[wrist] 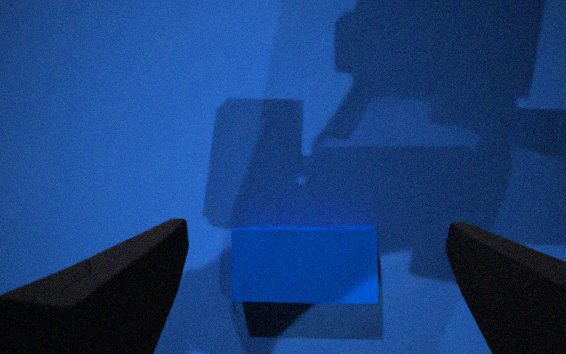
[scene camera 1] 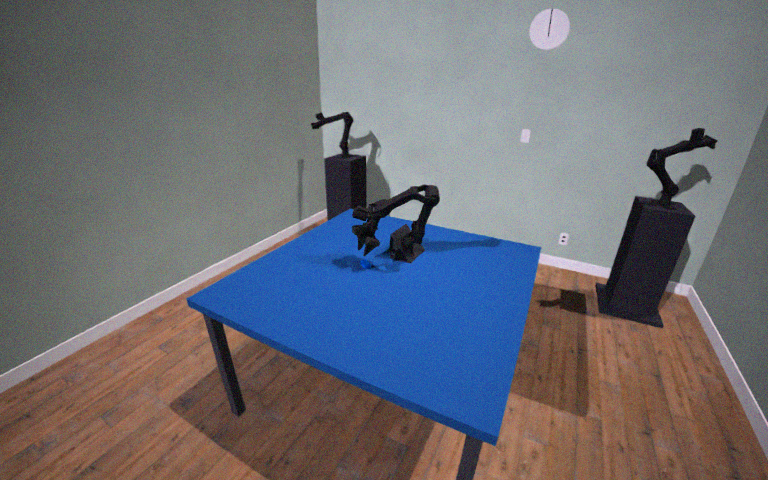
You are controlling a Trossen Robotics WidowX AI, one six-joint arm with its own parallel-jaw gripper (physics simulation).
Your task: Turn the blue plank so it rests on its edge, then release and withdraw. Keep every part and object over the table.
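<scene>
The blue plank (scene camera 1: 365, 264) (wrist: 305, 265) is on the blue table (scene camera 1: 396, 316) (wrist: 100, 100), near the arm's base. In the wrist view its upward face is a bright blue rectangle, long side running across between the fingers, with a dark strip along its lower side. I cannot tell from these frames whether that face is a broad face or an edge. My gripper (scene camera 1: 363, 251) (wrist: 318, 235) is open and empty above the plank, with its fingertips to the left and right of it and a gap on each side. The lower part of the plank is hard to see in shadow.
The arm's base (scene camera 1: 405, 246) stands on the table just right of the plank in the scene view. Dark shadows of the arm fall around the plank. Two other arms stand on dark pedestals (scene camera 1: 345, 186) (scene camera 1: 645, 266) behind the table and to its right, off the table.
</scene>
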